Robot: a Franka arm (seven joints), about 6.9 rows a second.
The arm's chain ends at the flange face. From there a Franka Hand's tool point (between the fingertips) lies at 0.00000 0.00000 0.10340 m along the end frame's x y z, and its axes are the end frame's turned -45 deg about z.
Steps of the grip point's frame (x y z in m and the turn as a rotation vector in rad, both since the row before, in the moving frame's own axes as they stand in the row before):
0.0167, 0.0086, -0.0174, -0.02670, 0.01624, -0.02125
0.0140, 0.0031, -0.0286, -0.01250, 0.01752, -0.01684
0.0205, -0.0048, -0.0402, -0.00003, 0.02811, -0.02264
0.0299, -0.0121, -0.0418, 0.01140, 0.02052, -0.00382
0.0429, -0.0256, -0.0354, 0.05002, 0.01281, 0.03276
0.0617, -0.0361, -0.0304, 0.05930, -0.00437, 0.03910
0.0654, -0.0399, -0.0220, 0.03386, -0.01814, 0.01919
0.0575, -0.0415, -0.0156, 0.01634, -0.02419, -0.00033
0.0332, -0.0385, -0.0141, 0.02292, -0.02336, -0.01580
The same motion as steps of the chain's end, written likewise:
0.0147, -0.0065, -0.0173, -0.00740, 0.03036, -0.02125
0.0099, -0.0073, -0.0286, 0.00355, 0.02123, -0.01684
0.0091, -0.0158, -0.0402, 0.01986, 0.01990, -0.02264
0.0119, -0.0274, -0.0418, 0.02257, 0.00645, -0.00382
0.0149, -0.0438, -0.0353, 0.04443, -0.02631, 0.03276
0.0227, -0.0651, -0.0302, 0.03884, -0.04502, 0.03910
0.0218, -0.0733, -0.0219, 0.01112, -0.03677, 0.01919
0.0143, -0.0706, -0.0156, -0.00555, -0.02866, -0.00033
-0.0004, -0.0508, -0.0140, -0.00031, -0.03272, -0.01580

